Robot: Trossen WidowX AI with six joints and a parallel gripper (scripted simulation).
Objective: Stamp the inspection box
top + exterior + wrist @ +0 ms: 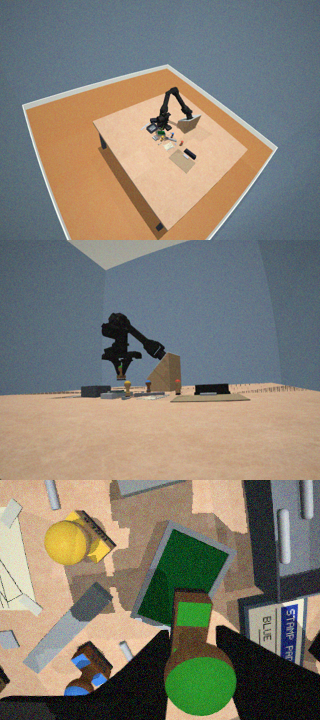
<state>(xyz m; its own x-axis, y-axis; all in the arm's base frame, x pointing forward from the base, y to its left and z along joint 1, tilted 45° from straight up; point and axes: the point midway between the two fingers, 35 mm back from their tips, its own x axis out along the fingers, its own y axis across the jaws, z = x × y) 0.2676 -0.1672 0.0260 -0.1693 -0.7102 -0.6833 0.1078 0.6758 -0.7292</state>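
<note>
My gripper tip is 90 mm above the green ink pad. The rest, counted from my gripper tip: green-knobbed stamp right at my gripper tip; yellow-knobbed stamp 60 mm ahead, 60 mm to the left, 70 mm below; blue stamp pad tin 70 mm behind, 80 mm to the right, 80 mm below.
</note>
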